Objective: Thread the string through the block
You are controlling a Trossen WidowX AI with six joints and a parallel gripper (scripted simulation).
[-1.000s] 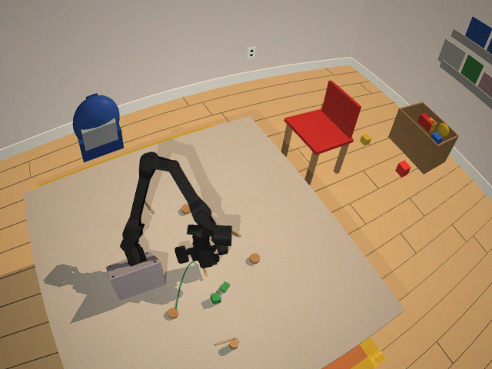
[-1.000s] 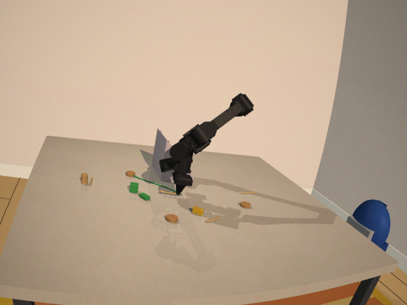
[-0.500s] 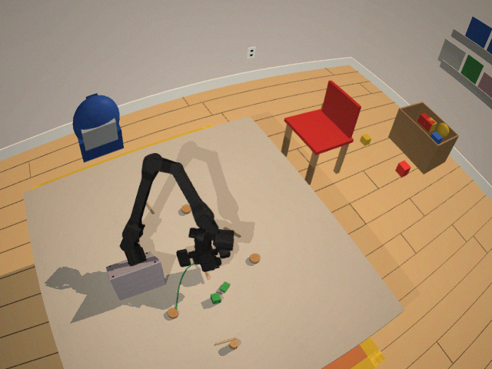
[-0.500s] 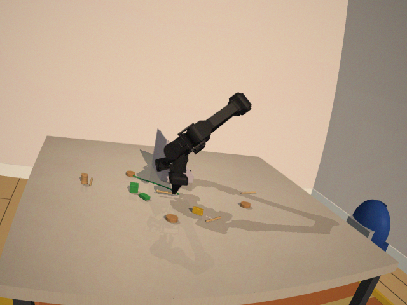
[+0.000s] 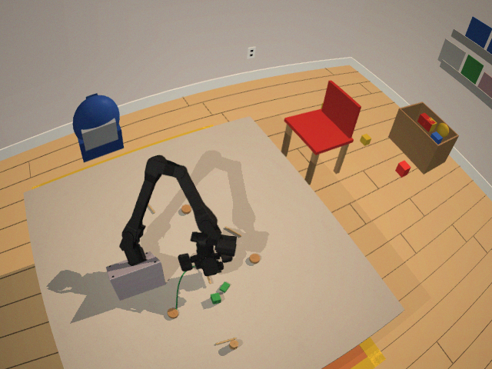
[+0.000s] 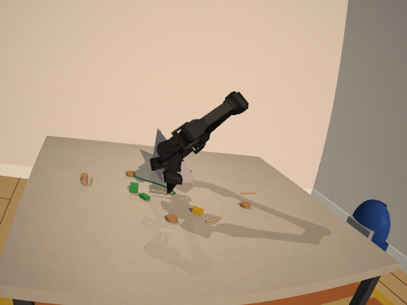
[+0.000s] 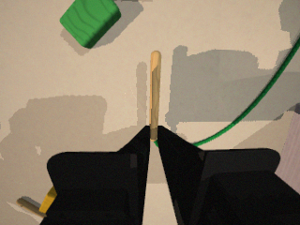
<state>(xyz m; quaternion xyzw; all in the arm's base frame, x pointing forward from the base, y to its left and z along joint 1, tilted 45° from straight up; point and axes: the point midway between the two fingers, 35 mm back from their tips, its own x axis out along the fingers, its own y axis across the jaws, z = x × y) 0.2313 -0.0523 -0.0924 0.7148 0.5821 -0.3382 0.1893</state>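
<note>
The green block lies 20 mm ahead of my gripper tip, 100 mm to the right of it and 10 mm below it. From my gripper tip the other things lie so: thin wooden stick (10 mm to the right); yellow block (140 mm ahead, 60 mm to the left); round wooden button (200 mm behind, 100 mm to the right, 10 mm below).
</note>
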